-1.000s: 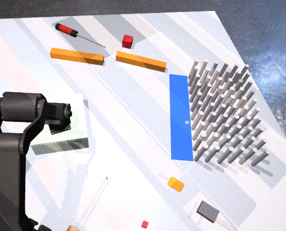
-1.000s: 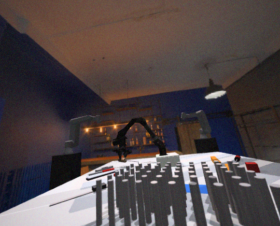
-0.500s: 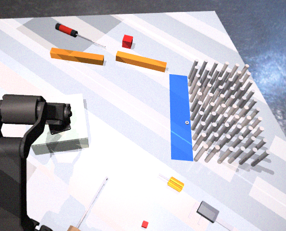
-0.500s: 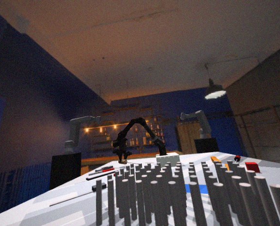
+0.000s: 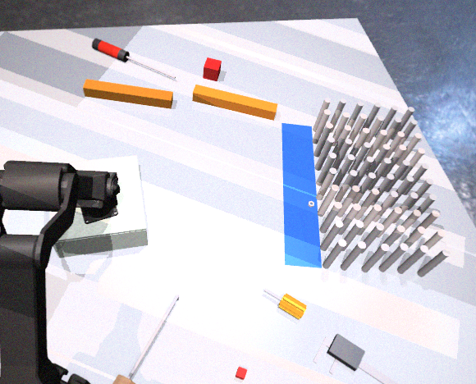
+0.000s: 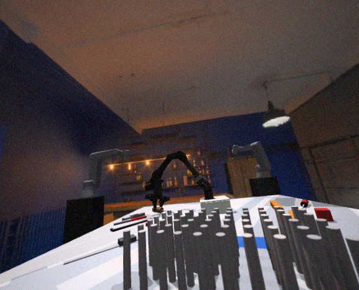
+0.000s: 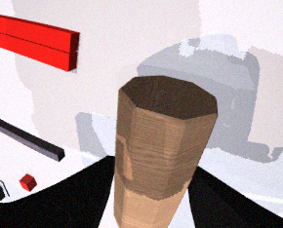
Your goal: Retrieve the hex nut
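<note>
Now: the wooden-handled tool 80 mm ahead of my gripper tip and 70 mm to the left of it. From my gripper tip the other things lie so: yellow-handled tool 360 mm ahead, 50 mm to the left, 20 mm below; then small red cube 220 mm ahead, 30 mm to the right, 30 mm below; then hex nut 530 mm ahead, 250 mm to the left, 30 mm below.
</note>
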